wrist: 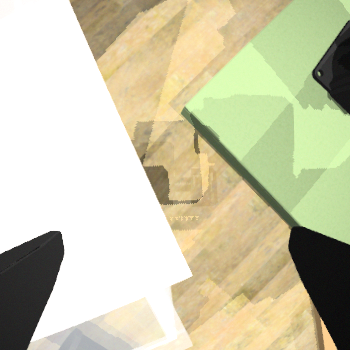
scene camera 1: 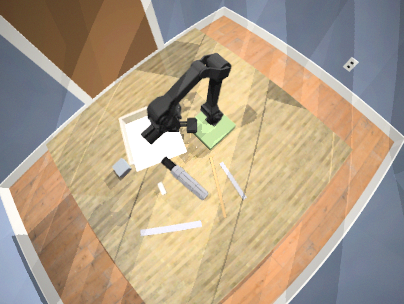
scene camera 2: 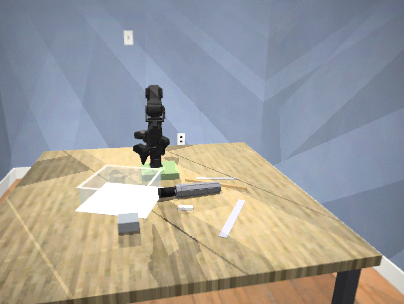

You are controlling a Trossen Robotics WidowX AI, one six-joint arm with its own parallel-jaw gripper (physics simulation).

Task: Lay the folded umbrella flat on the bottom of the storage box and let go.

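Frame: origin at the arm's base, x ahead, y right, z down, level; metres.
Seen in the pictures: gripper, fingertip midpoint: (wrist: pixel 177 240) (scene camera 1: pixel 179 129) (scene camera 2: pixel 149 161); arm's base at its link origin: (scene camera 1: pixel 213 119) (scene camera 2: pixel 155 165).
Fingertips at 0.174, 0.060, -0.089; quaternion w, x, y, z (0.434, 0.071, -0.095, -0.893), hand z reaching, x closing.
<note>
Pixels of each thing's top centre, then the offset from my fingertips to it, as dx, dy, dz.
- folded umbrella at its top centre: (scene camera 2: pixel 190 183) (scene camera 1: pixel 183 176) +0.152, -0.146, +0.065
- storage box at its top centre: (scene camera 2: pixel 122 177) (scene camera 1: pixel 147 130) +0.097, +0.133, +0.025
- grey block at its top centre: (scene camera 2: pixel 128 217) (scene camera 1: pixel 120 167) +0.329, +0.143, +0.086
- small white block at its top centre: (scene camera 2: pixel 185 206) (scene camera 1: pixel 161 188) +0.264, -0.091, +0.110
- thin orange stick at its top centre: (scene camera 2: pixel 215 182) (scene camera 1: pixel 217 186) +0.079, -0.293, +0.110
The folded umbrella (scene camera 1: pixel 189 181) (scene camera 2: pixel 198 190), grey with a black handle, lies on the table outside the storage box (scene camera 1: pixel 126 142) (scene camera 2: pixel 132 167) (wrist: pixel 160 307). Its handle end is close to a corner of the box. The box has pale see-through walls. A plain white sheet-like surface (scene camera 1: pixel 155 145) (scene camera 2: pixel 120 200) (wrist: pixel 75 150) covers most of its inside; whether it is the bottom or lies higher is unclear. My gripper (scene camera 1: pixel 171 129) (scene camera 2: pixel 155 152) (wrist: pixel 177 240) is open and empty, raised above the box's edge beside the green base. The umbrella does not show in the wrist view.
The arm stands on a green base (scene camera 1: pixel 215 137) (scene camera 2: pixel 171 175) (wrist: pixel 240 125) beside the box. A grey block (scene camera 1: pixel 121 168) (scene camera 2: pixel 128 223), a small white block (scene camera 1: pixel 161 188) (scene camera 2: pixel 185 207), a thin orange stick (scene camera 1: pixel 217 187) and two flat white strips (scene camera 1: pixel 171 228) (scene camera 1: pixel 233 180) lie on the table.
</note>
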